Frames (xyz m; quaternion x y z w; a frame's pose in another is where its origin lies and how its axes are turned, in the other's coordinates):
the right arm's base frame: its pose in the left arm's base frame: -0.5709 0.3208 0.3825 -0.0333 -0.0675 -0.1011 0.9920
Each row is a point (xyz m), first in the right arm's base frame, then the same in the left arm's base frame.
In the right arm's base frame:
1: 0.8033 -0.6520 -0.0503
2: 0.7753 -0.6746 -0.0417
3: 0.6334 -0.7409 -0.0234
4: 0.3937 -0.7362 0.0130
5: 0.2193 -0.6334 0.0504
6: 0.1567 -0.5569 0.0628
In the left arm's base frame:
1: 0.0813 -0.4780 0.4799
2: 0.0484 -0.4939 0.4857
3: -0.1052 -0.5294 0.4873
4: -0.3415 -0.4749 0.4893
5: -0.4944 -0.3372 0.4964
6: -0.5410 -0.2492 0.4958

